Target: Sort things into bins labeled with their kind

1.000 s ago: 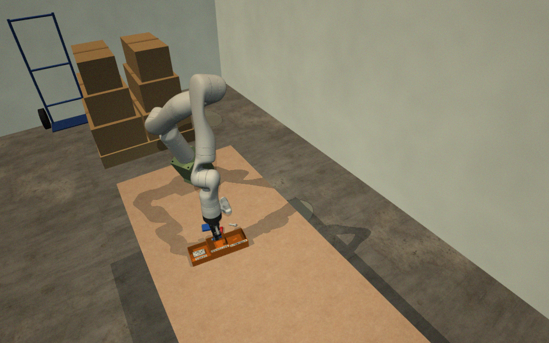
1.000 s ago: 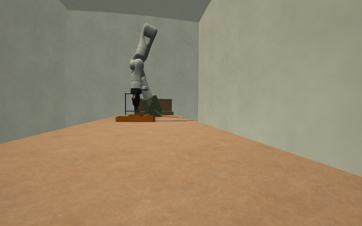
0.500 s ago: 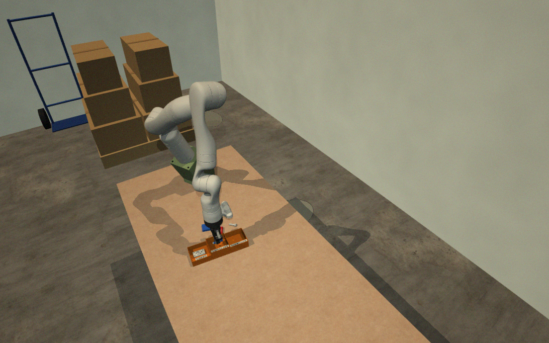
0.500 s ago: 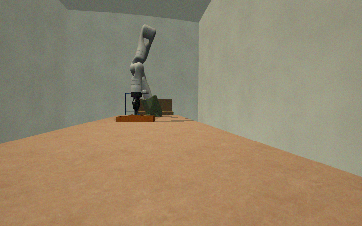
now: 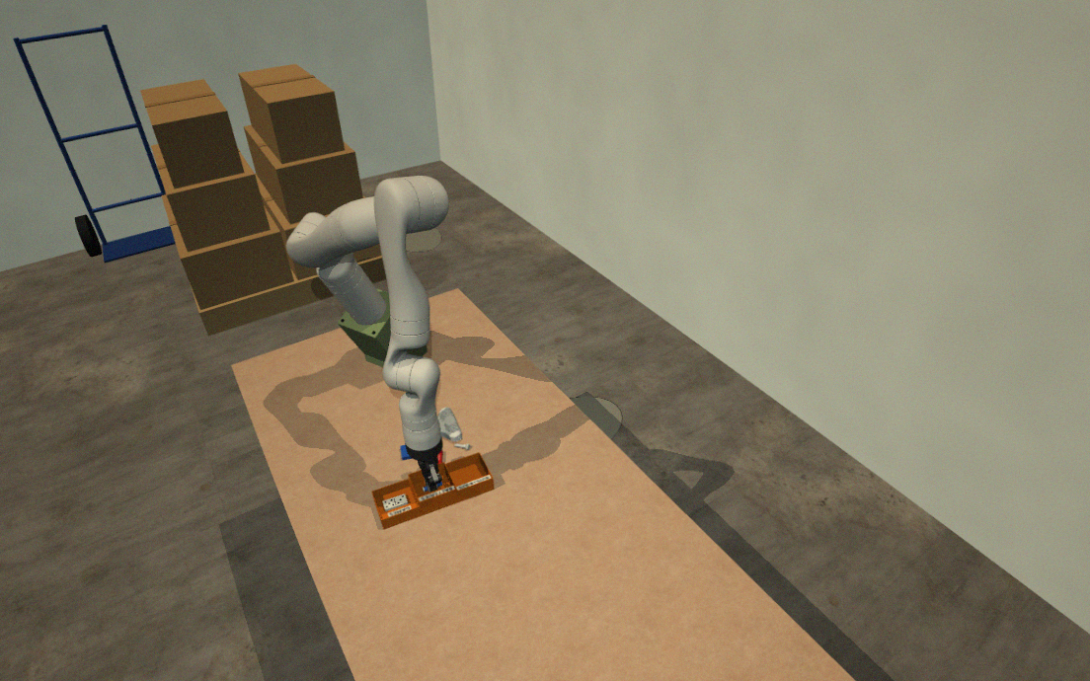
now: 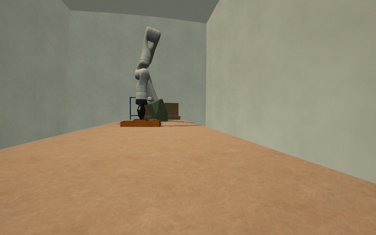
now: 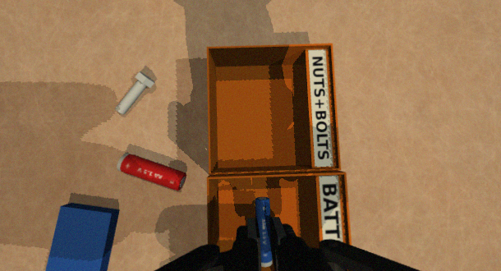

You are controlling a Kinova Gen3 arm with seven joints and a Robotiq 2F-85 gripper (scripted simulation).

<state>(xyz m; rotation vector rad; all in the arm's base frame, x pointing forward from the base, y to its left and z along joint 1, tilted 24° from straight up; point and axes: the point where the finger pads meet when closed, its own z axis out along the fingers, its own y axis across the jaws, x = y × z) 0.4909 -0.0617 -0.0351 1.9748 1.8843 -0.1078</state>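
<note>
Now: the joined orange bins 10 mm ahead of my hand and 20 mm below it. Round my hand: thin blue stick-like thing (20 mm below); red battery (80 mm behind, 50 mm to the left, 30 mm below); white domino (10 mm behind, 80 mm to the right, 30 mm below).
</note>
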